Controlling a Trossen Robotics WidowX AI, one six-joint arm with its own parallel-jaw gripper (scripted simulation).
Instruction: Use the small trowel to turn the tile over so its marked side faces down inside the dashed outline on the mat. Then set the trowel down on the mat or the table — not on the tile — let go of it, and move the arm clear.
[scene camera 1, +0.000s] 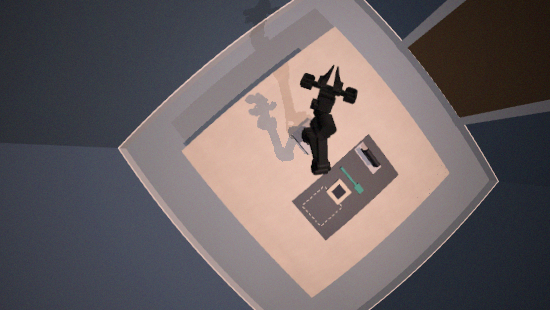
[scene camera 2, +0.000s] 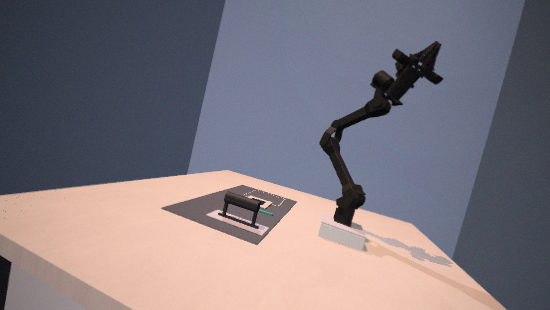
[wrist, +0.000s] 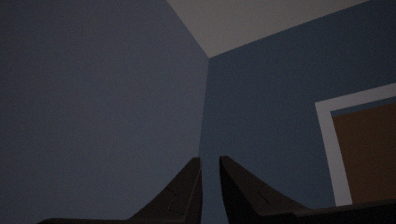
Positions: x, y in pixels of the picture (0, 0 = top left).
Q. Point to the gripper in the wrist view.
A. At 210, 164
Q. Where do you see the gripper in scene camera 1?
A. At 335, 66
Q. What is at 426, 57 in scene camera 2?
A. The gripper.
